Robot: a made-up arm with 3 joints. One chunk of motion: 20 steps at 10 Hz.
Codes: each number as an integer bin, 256 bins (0 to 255) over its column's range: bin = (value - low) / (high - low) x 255, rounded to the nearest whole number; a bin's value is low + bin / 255 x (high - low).
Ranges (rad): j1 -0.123..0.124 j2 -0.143..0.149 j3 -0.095..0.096
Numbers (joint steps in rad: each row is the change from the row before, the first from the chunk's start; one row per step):
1: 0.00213 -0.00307 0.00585
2: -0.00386 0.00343 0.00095
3: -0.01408 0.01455 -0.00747
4: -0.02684 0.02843 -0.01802
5: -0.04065 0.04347 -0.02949
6: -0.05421 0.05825 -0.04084
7: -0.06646 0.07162 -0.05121
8: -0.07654 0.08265 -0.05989
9: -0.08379 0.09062 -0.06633
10: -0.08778 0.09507 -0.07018
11: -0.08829 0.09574 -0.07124
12: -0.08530 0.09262 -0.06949
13: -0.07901 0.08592 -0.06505
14: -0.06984 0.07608 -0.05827
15: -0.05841 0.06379 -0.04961
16: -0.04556 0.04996 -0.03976
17: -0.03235 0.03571 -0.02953
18: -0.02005 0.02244 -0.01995
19: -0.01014 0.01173 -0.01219
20: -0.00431 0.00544 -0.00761
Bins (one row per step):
1: 129 122 135
2: 123 128 128
3: 112 138 117
4: 99 150 103
5: 85 163 87
6: 71 176 72
7: 58 187 58
8: 48 197 47
9: 40 204 38
10: 36 208 33
11: 36 208 32
12: 39 206 34
13: 45 200 40
14: 55 191 49
15: 67 181 61
16: 80 169 74
17: 94 156 87
18: 106 144 100
19: 117 135 111
20: 123 130 117

